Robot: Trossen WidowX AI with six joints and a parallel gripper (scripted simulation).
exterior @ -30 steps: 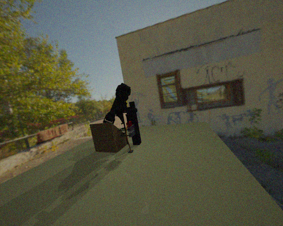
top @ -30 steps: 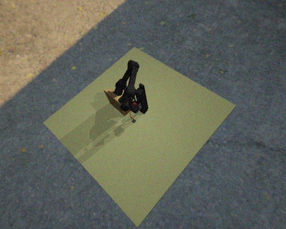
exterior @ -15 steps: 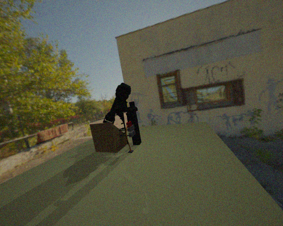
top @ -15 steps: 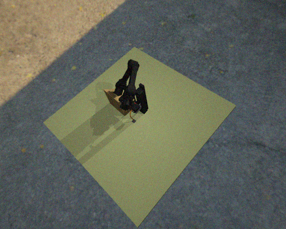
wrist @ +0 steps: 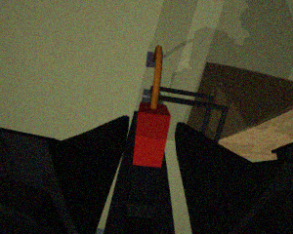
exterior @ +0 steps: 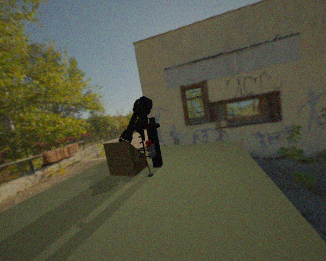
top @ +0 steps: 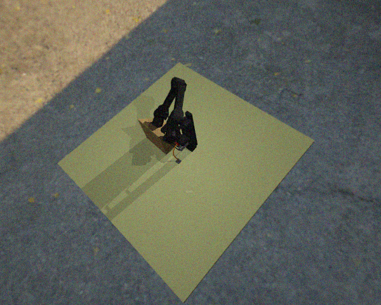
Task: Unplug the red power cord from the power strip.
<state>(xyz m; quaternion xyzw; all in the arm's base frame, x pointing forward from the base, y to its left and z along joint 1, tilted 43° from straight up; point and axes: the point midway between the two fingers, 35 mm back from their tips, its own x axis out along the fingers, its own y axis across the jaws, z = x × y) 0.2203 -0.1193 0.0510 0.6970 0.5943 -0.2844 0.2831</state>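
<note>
My gripper tip is now 4 cm to the right of the red plug and 1 cm above it.
</note>
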